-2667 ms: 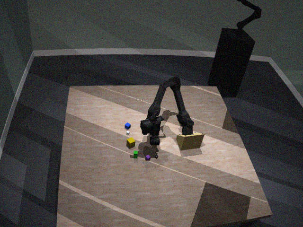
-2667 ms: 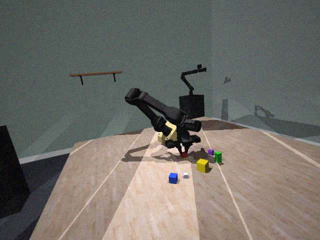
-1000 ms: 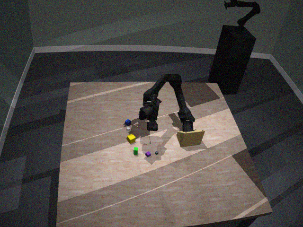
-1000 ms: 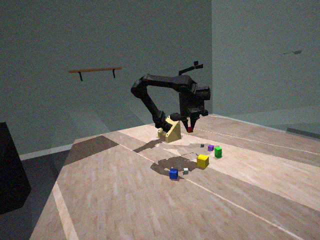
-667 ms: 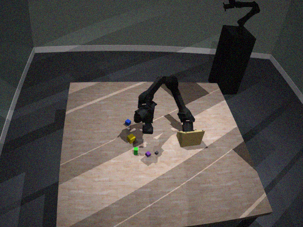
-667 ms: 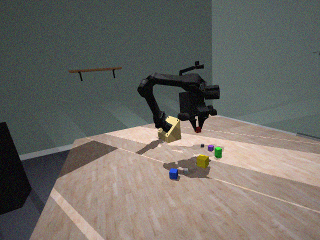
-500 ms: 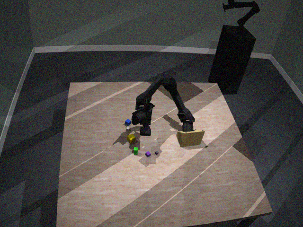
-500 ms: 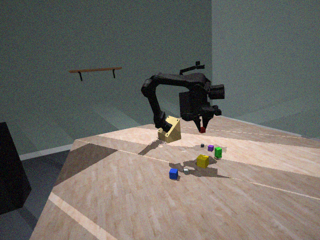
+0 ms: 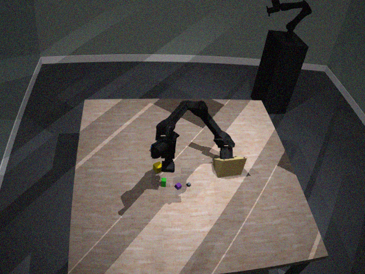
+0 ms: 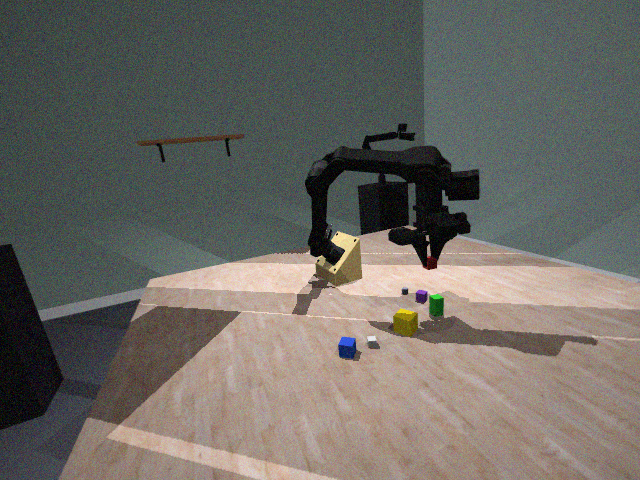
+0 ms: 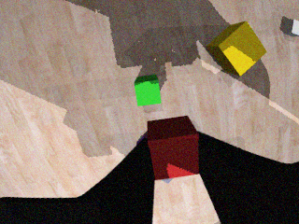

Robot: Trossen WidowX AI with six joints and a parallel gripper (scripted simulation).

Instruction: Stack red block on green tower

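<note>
Right now my gripper tip is 12 cm above the purple cube, 6 cm past it and 4 cm to the right of it. Also, from my gripper tip: dark cube: 12 cm below, 12 cm behind, 3 cm to the left; red cube: 1 cm above; yellow cube: 11 cm below, 10 cm to the right, 2 cm ahead.
</note>
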